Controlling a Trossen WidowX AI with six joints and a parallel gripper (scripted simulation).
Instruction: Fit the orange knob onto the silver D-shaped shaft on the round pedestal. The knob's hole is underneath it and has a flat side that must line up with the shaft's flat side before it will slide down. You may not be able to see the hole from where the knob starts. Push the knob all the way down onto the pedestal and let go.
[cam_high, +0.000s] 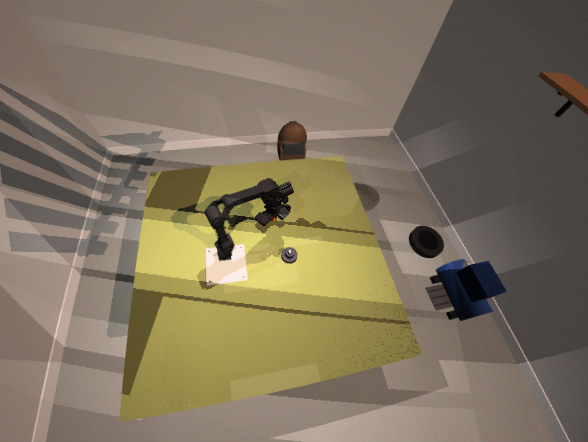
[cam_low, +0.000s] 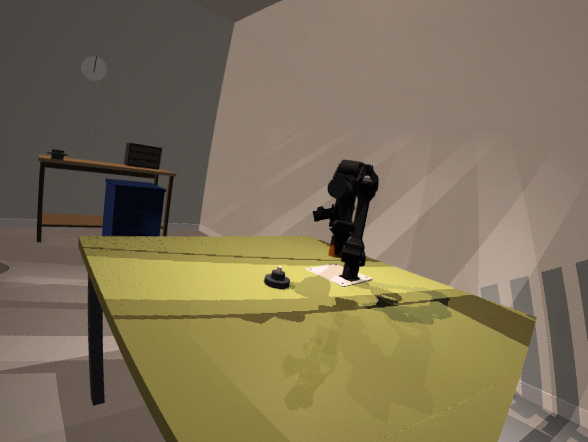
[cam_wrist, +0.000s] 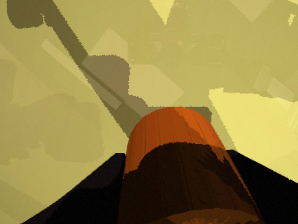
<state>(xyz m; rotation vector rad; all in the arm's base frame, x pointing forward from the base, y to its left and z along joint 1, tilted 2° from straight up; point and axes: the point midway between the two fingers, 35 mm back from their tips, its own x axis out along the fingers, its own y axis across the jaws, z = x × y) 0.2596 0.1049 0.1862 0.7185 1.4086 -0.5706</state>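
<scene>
The orange knob lies 3 cm above my gripper tip. From my gripper tip the other things lie so: round black pedestal: 16 cm to the right, 12 cm below, 7 cm ahead.
</scene>
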